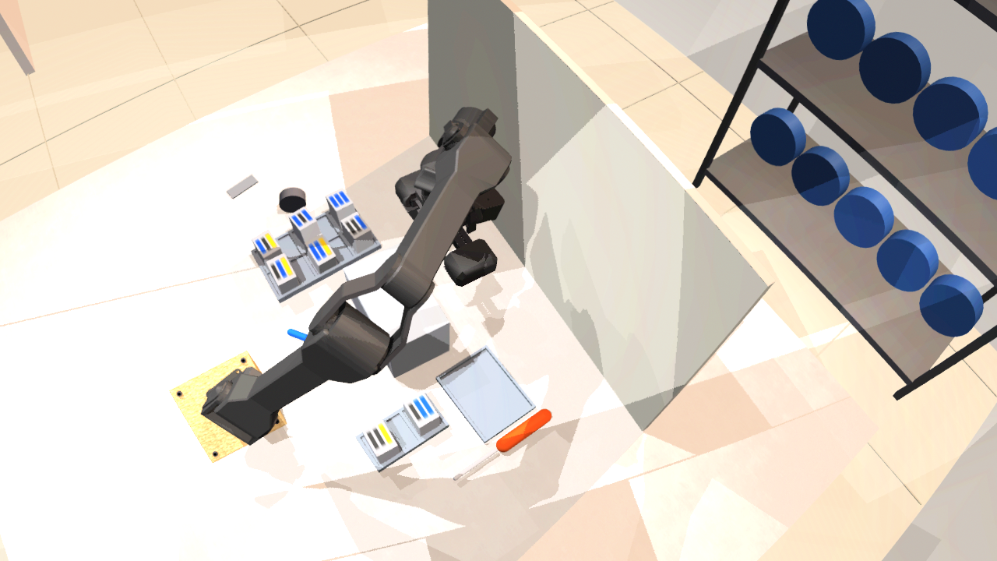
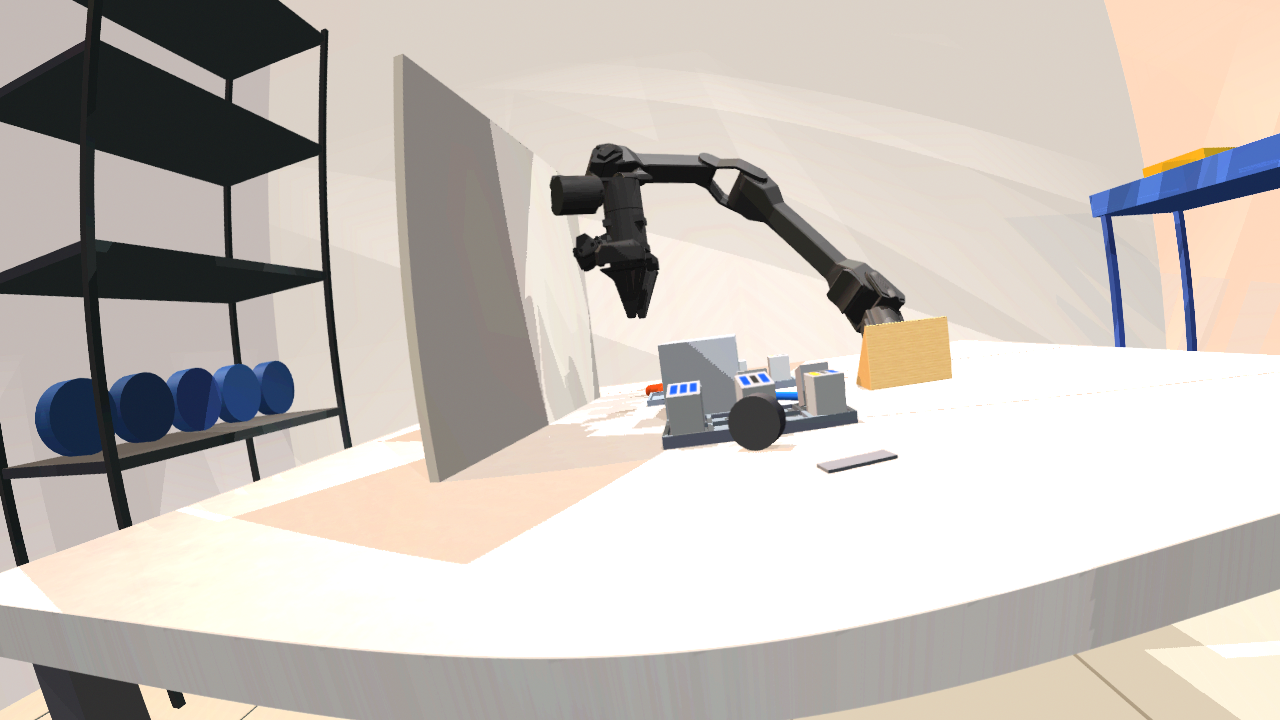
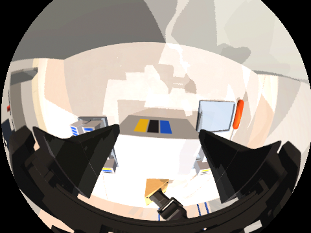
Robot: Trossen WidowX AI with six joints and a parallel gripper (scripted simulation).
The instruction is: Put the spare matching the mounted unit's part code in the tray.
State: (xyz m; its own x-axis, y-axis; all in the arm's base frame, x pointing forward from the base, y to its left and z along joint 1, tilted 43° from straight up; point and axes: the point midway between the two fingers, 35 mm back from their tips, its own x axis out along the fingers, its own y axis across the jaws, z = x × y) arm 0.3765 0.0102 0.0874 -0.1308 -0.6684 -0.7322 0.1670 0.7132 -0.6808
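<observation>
Now: gripper tip 260 mm to the right of the grey spare, 180 mm past it and 100 mm above it. From my gripper tip the other things lie so: grey panel: 160 mm ahead, 90 mm above, 30 mm to the right; then shallow tray: 160 mm to the right, 140 mm below, 50 mm behind; then grey box: 90 mm below, 80 mm behind, 20 mm to the left.
</observation>
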